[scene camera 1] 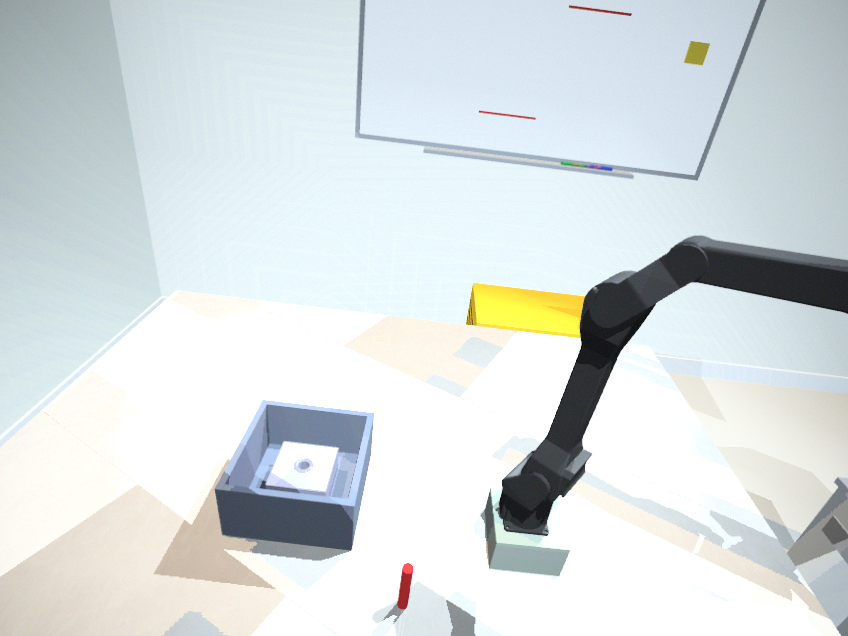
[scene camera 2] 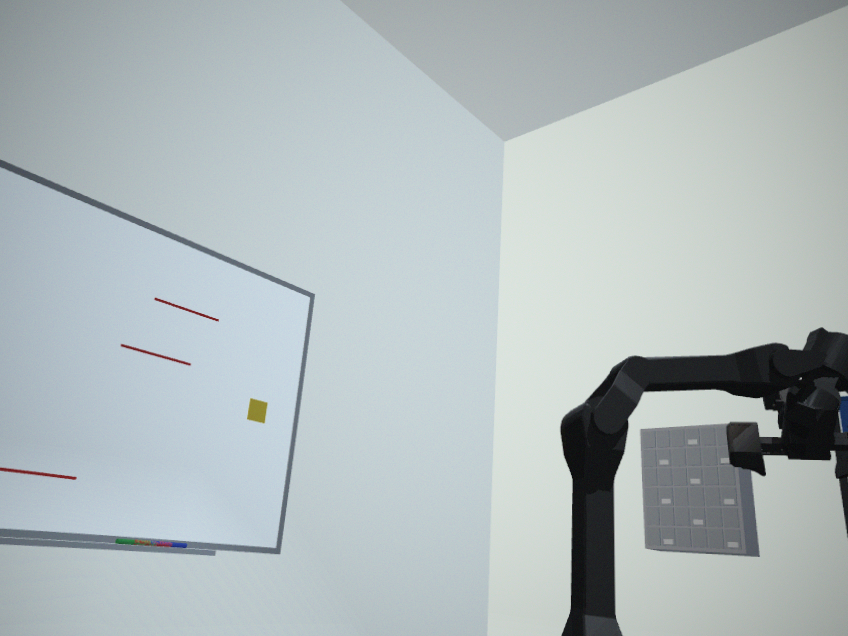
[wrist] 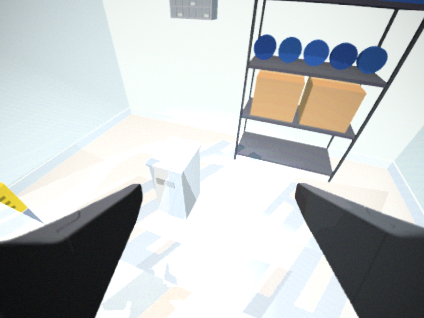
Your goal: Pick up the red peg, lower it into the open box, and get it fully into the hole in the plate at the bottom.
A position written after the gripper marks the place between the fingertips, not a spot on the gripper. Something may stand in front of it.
Scene:
gripper: scene camera 2 799, 474; wrist 220, 190; not seen in scene camera 1 (out of frame)

